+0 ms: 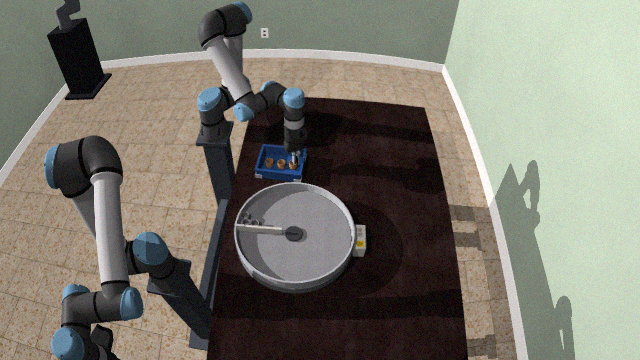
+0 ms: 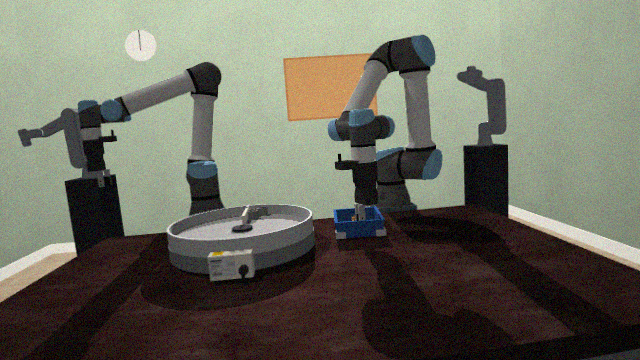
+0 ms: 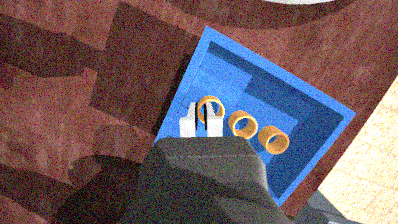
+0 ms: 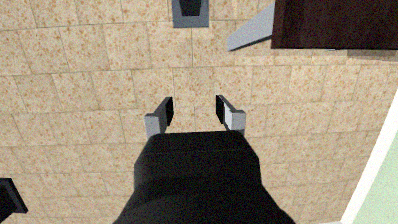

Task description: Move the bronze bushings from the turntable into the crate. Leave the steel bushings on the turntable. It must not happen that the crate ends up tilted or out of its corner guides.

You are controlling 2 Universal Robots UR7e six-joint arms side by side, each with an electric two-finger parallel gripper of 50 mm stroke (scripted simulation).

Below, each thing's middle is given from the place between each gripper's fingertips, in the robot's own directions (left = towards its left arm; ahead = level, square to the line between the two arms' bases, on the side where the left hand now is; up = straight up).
My left gripper is now 60 mm past the blue crate (image 1: 275, 152) and 20 mm above it.
I see the blue crate 34 cm ahead of my right hand (image 2: 105, 185), 98 cm to the left of it and 16 cm below it.
